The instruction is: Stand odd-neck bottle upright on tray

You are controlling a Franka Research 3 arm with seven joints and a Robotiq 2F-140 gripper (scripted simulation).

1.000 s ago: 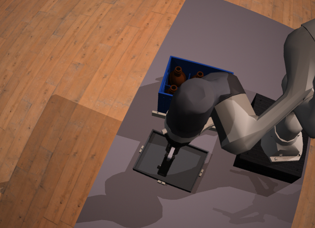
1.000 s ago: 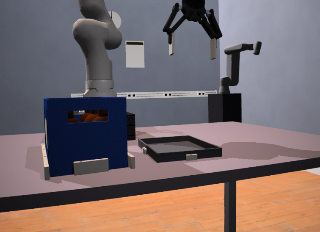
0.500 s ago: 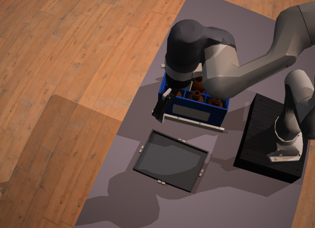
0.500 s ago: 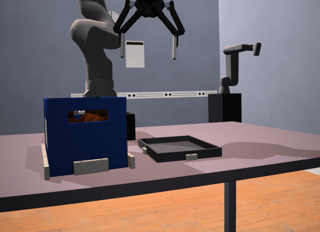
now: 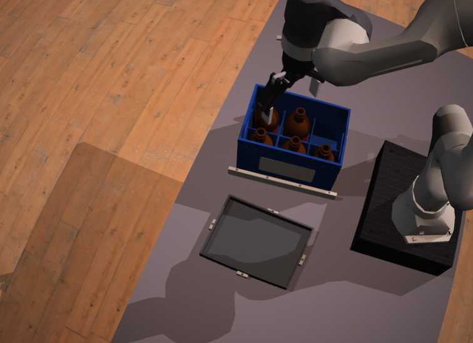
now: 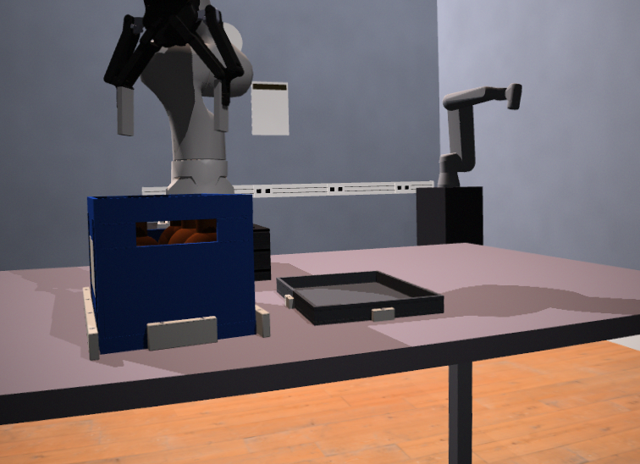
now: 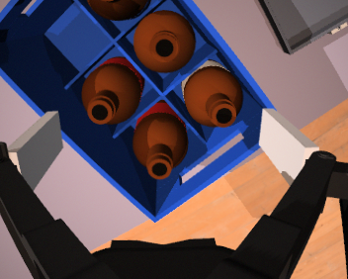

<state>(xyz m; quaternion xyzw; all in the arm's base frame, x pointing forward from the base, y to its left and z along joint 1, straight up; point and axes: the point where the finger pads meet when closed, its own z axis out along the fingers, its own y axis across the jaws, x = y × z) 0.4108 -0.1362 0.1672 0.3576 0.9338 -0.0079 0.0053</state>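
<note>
Now: hand 30 mm past the crate, 10 mm to the left of it and 190 mm above it. Round my hand: bottle 110 mm behind, 30 mm to the left, 180 mm below; dark tray 270 mm to the left, 260 mm below.
</note>
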